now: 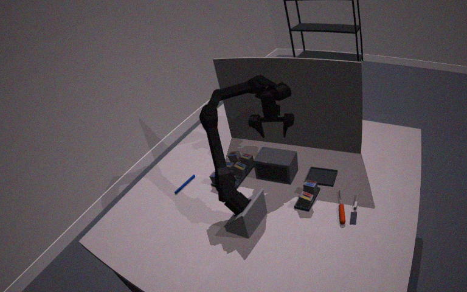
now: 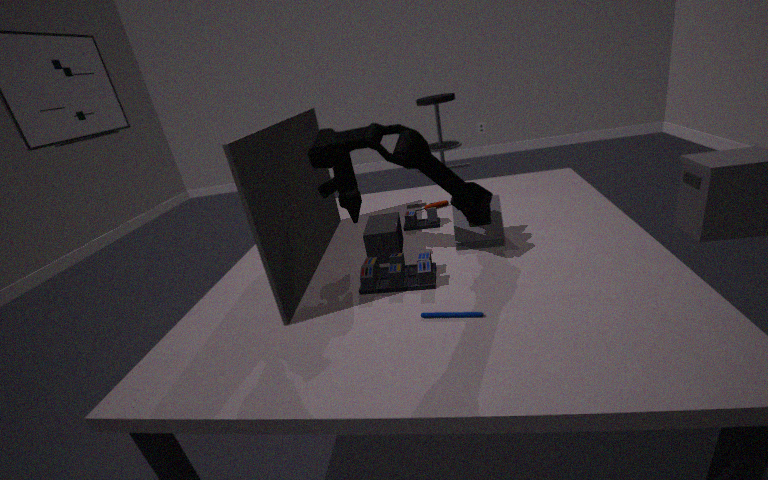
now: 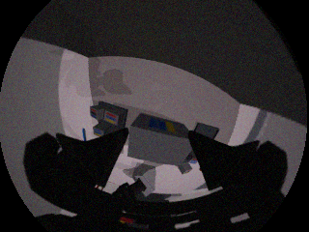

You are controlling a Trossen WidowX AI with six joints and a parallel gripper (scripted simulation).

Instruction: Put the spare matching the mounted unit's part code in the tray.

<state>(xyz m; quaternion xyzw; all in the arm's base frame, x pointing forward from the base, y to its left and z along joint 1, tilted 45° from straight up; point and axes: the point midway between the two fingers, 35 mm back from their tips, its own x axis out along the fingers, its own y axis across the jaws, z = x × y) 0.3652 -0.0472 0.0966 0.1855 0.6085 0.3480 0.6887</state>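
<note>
The grey spare is 13 cm behind my gripper tip, 18 cm to the left of it and 10 cm below it. The rest, counted from my gripper tip: tray (4 cm behind, 23 cm to the right, 14 cm below); then blue pen (26 cm behind, 34 cm to the left, 13 cm below).
</note>
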